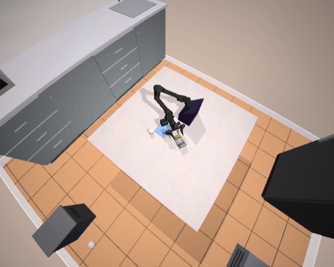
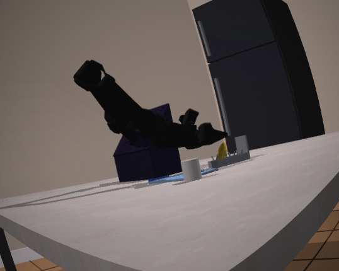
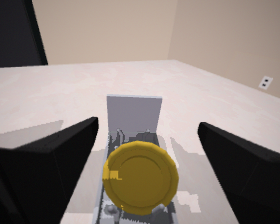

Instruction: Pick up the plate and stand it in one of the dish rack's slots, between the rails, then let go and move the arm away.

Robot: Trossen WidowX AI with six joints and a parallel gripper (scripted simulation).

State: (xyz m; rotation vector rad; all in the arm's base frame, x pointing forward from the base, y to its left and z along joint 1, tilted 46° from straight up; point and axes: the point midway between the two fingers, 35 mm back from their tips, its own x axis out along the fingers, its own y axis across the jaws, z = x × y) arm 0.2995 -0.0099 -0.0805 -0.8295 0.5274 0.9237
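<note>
Right now my gripper tip is 1 cm past the yellow plate, 1 cm to the left of it and 5 cm above it. From my gripper tip the other things lie so: blue spoon: 14 cm behind, 19 cm to the right, 9 cm below; then grey dish rack: 2 cm to the left, 7 cm below; then pale cup: 8 cm ahead, 27 cm to the right, 7 cm below.
</note>
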